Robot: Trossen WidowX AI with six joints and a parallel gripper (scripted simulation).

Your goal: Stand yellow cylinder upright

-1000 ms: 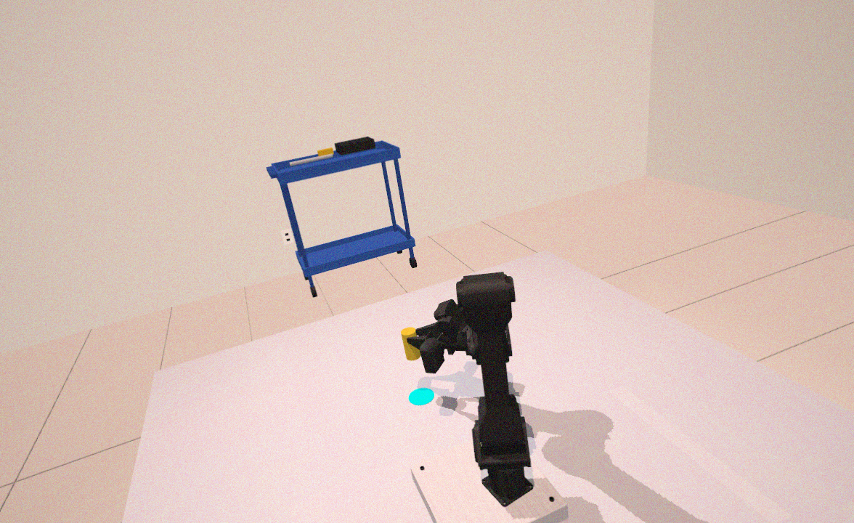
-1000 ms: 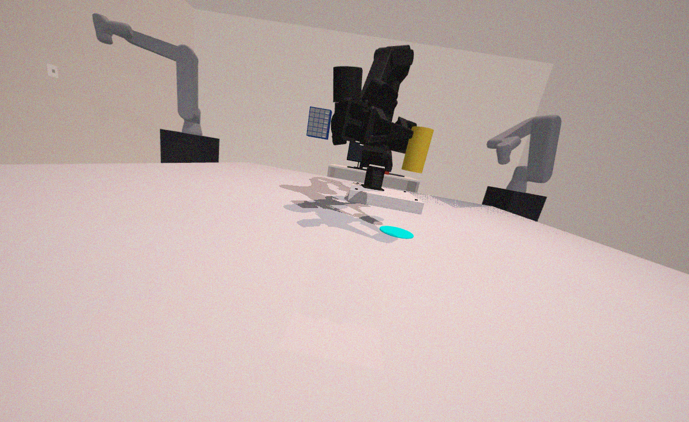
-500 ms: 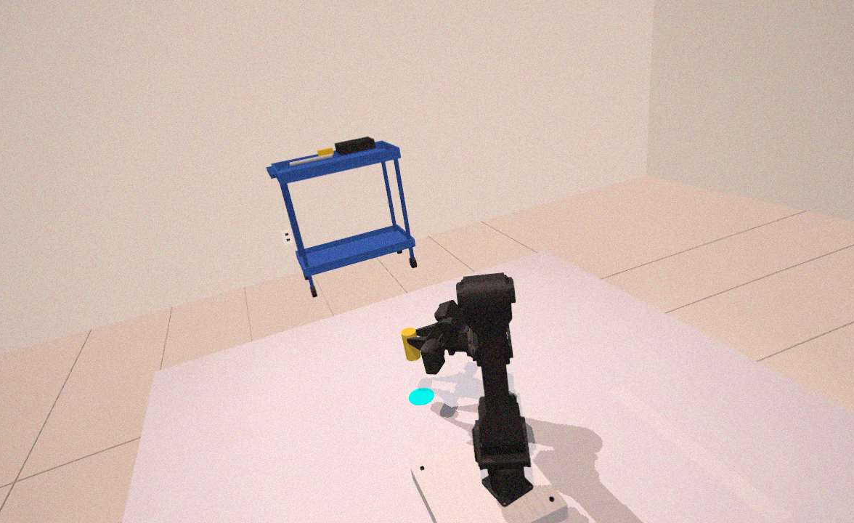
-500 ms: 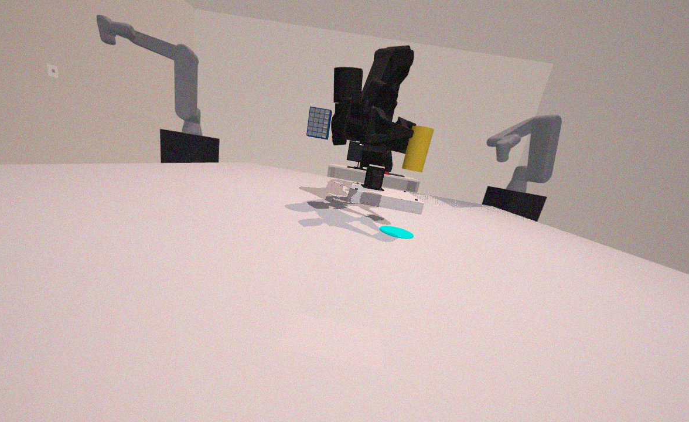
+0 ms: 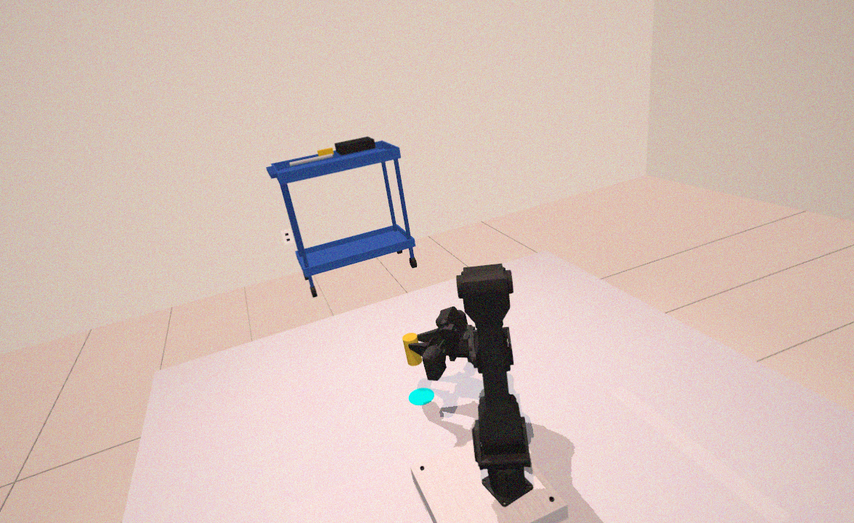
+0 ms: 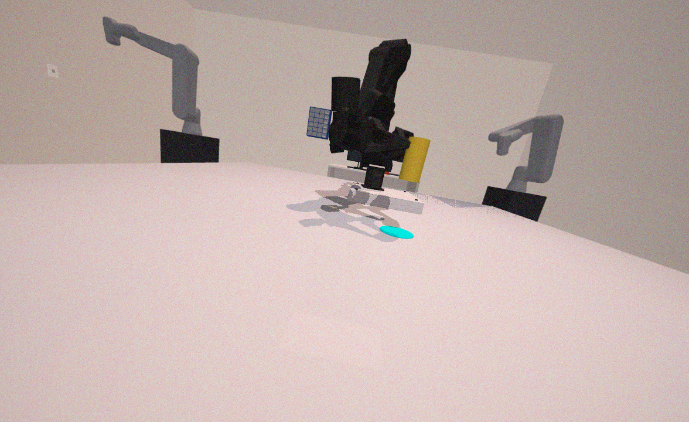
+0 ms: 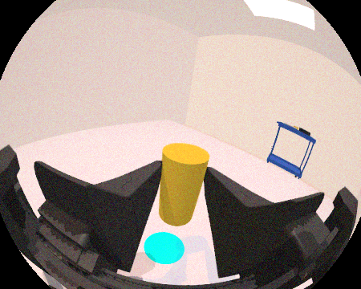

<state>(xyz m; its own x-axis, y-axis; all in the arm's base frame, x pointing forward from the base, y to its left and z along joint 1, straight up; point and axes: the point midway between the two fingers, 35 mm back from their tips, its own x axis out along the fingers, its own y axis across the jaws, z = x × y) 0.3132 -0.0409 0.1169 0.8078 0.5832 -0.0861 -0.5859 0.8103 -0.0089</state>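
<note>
Right now my gripper tip is 150 mm above the cyan circle. Round my gripper tip: yellow tall cylinder: 20 mm below.
</note>
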